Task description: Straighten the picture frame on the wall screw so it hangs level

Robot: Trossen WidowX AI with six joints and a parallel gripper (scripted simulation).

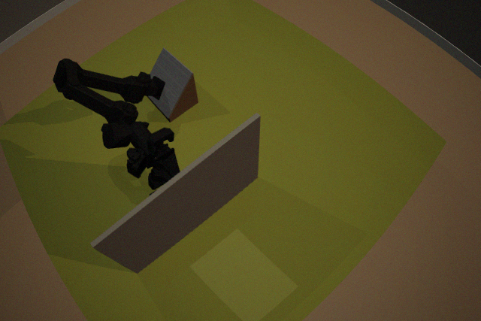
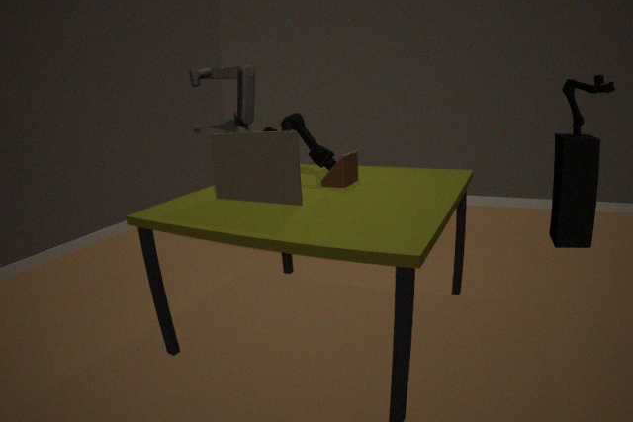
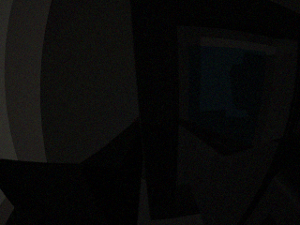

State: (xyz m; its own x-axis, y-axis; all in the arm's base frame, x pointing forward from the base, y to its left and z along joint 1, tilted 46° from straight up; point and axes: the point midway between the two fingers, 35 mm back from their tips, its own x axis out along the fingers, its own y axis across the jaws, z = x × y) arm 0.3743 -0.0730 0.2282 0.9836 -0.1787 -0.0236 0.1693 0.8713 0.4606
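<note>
Now: gripper tip 50 mm above the dark picture frame and 10 mm to the left of it. The rest, counted from my gripper tip: upright board 60 mm below, 20 mm to the right, 20 mm ahead.
</note>
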